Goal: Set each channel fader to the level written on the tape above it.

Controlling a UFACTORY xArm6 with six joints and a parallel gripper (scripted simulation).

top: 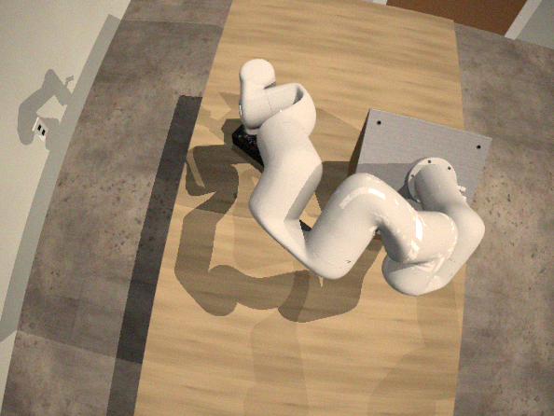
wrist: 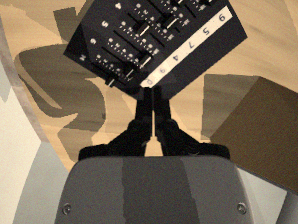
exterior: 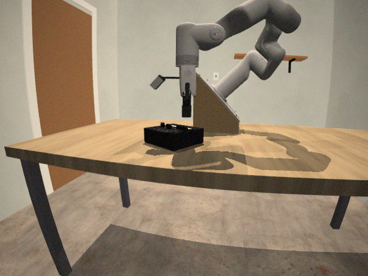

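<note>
My hand is 2 cm short of the channel 6 fader cap, 1 cm to the left of it and 5 cm above it. Also, from my hand: master fader cap (4 cm ahead, 1 cm to the left, 5 cm below); then channel 4 fader cap (2 cm ahead, 5 cm to the right, 5 cm below).
</note>
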